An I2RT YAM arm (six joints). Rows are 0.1 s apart.
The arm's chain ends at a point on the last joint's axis. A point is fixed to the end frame.
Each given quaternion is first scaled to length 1.
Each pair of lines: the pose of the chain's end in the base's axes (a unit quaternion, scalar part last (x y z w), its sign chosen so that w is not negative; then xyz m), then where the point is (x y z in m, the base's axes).
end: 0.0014 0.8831 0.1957 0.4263 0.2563 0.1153 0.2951
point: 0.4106 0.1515 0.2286
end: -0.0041 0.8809 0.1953 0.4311 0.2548 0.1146 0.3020
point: 0.4096 0.1517 0.2372
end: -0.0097 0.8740 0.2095 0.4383 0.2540 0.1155 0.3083
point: 0.4094 0.1570 0.2476
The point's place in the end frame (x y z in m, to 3 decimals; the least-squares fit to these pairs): -0.042 -0.015 0.166
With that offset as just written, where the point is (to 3 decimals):
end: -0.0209 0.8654 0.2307 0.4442 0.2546 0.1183 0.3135
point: 0.410 0.167 0.258
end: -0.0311 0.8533 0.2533 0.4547 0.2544 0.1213 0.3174
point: 0.409 0.177 0.269
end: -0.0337 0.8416 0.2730 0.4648 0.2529 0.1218 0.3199
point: 0.408 0.182 0.278
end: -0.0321 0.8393 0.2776 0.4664 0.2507 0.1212 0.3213
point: 0.406 0.182 0.280
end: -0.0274 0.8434 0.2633 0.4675 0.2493 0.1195 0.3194
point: 0.406 0.176 0.276
